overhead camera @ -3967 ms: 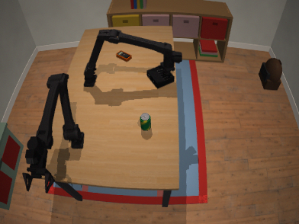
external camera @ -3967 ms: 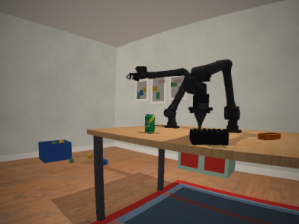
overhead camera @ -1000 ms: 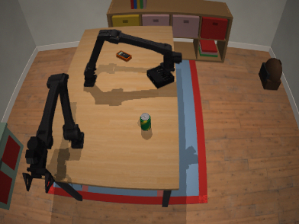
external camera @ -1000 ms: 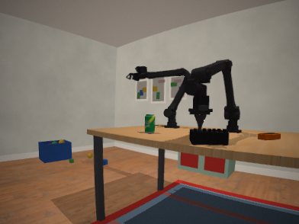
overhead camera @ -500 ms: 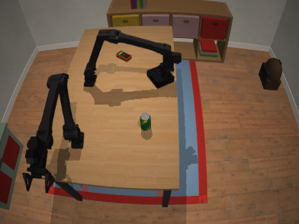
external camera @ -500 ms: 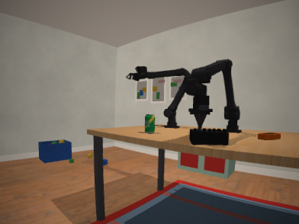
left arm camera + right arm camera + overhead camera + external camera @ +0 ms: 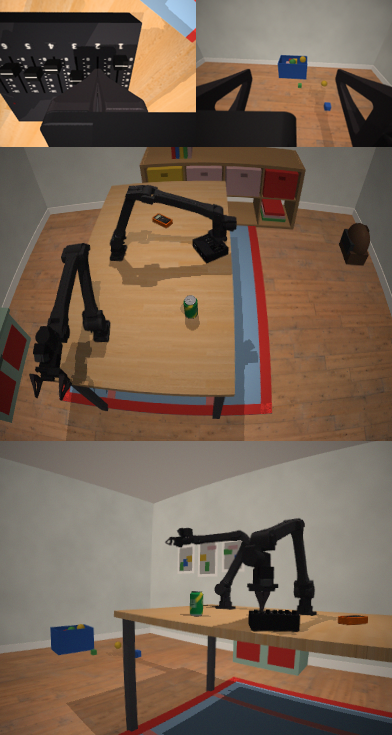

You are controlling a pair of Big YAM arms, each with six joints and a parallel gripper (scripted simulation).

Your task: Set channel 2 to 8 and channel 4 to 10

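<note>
My left gripper is now 10 mm past the channel 2 knob and 10 mm to the left of it. The rest, counted from my left hand: channel 3 knob (10 mm behind, 20 mm to the left); then channel 4 cap (10 mm behind, 40 mm to the left).
</note>
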